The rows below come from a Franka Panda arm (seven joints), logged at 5 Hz.
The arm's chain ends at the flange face. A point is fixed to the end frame.
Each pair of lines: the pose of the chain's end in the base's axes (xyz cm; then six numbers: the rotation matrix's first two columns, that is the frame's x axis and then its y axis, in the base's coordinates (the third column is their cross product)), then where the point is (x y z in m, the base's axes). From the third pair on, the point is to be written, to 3 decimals.
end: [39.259 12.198 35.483 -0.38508 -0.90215 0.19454 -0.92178 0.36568 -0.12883]
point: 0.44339 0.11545 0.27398
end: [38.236 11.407 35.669 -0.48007 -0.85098 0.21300 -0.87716 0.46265 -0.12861]
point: 0.43141 0.10066 0.27561
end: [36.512 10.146 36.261 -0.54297 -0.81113 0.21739 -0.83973 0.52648 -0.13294]
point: 0.413 0.084 0.282
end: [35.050 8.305 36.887 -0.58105 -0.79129 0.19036 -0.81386 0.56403 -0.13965]
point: 0.399 0.065 0.289
